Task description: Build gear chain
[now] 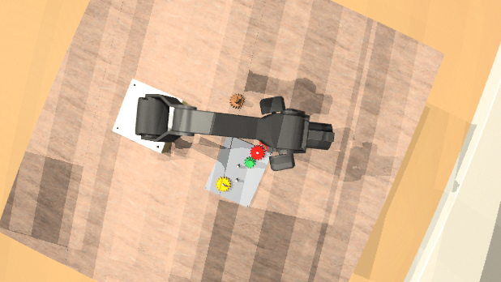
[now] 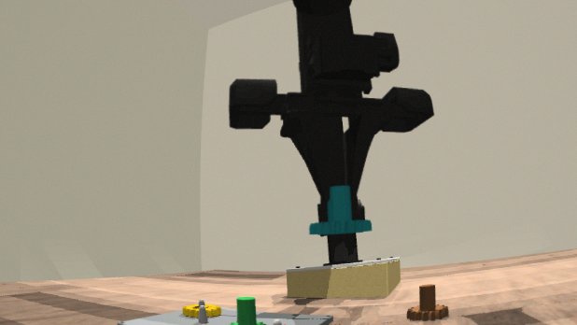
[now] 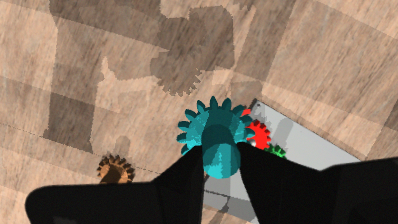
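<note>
The grey board is 16 cm to the right of my gripper tip, 13 cm below it and 6 cm behind it. The rest, counted from my gripper tip: cyan gear 1 cm below; red gear 13 cm below, 7 cm to the right, 2 cm behind; red arrow 13 cm below, 4 cm to the right, 1 cm behind.
</note>
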